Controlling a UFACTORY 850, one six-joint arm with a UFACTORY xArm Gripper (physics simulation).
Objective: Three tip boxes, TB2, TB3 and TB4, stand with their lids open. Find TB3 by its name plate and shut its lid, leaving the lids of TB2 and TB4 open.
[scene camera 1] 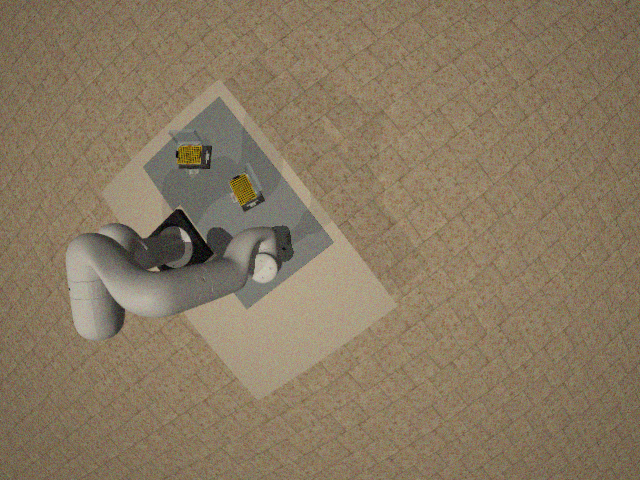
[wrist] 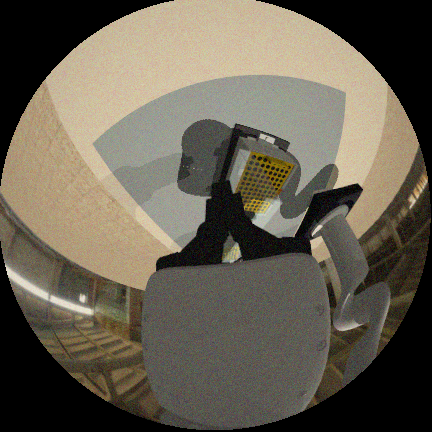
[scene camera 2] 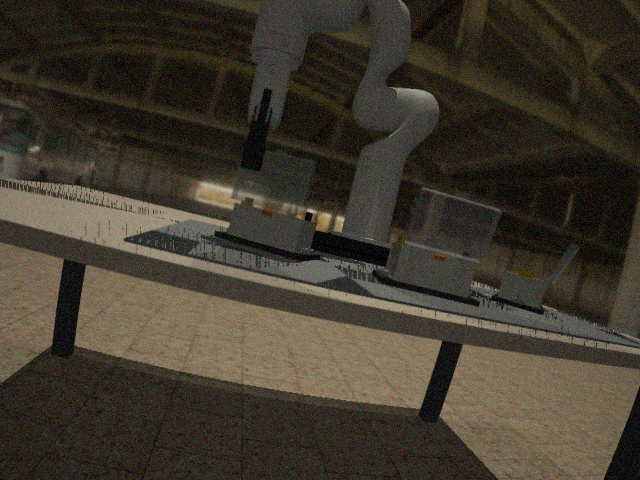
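Note:
My gripper [scene camera 2: 251, 168] [wrist: 223, 192] is shut and empty. Its fingertips overlap the upper left part of the clear lid [scene camera 2: 281, 178] of the left box [scene camera 2: 268, 227] in scene camera 2; contact cannot be told. That lid stands upright. The wrist view shows a box with a yellow rack [wrist: 267, 175] right of the fingertips, and a white name plate [wrist: 266, 138], unreadable. The middle box [scene camera 1: 242, 190] [scene camera 2: 436, 271] has its lid [scene camera 2: 457, 222] raised. The far box [scene camera 1: 190, 155] [scene camera 2: 522, 290] has its lid [scene camera 1: 186, 136] [scene camera 2: 563, 263] tilted open. Which one is TB3 cannot be read.
The boxes stand on a grey mat [scene camera 1: 219, 121] [wrist: 300, 100] on the pale table [scene camera 1: 310, 335] [scene camera 2: 155, 263] [wrist: 200, 40]. The black robot base plate [scene camera 1: 202, 252] [scene camera 2: 351, 248] [wrist: 350, 194] is beside the mat. The arm [scene camera 1: 170, 289] covers part of the mat in scene camera 1.

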